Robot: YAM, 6 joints.
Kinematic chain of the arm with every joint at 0, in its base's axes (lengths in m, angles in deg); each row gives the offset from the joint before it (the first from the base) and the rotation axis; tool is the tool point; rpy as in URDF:
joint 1: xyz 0 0 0.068 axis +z
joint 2: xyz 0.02 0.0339 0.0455 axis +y
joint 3: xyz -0.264 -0.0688 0 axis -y
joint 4: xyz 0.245 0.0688 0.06 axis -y
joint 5: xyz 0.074 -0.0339 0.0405 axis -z
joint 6: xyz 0.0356 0 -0.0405 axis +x
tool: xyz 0 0 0 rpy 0 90 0
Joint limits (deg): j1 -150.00..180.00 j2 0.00..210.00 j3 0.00..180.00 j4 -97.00..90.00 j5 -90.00..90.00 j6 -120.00..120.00
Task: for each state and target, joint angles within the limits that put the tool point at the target. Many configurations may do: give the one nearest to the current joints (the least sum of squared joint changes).
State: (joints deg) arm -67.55 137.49 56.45 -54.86 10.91 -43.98
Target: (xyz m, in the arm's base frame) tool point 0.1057 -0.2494 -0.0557
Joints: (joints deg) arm -65.65 145.97 65.53 -48.06 10.54 -43.98
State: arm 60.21 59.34 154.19 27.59 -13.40 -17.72
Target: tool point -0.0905 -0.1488 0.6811
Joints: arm 61.94 52.86 131.04 25.70 -16.08 -17.72
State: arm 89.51 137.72 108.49 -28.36 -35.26 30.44
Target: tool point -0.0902 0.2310 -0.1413
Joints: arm 106.54 164.59 70.38 -38.06 -35.54 30.44
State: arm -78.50 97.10 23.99 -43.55 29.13 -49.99
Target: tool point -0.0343 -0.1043 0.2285
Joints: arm -97.12 47.79 38.85 -73.35 36.37 -49.99
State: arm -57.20 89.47 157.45 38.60 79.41 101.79
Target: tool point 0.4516 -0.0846 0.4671
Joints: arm -6.19 121.67 126.44 34.17 84.26 101.79
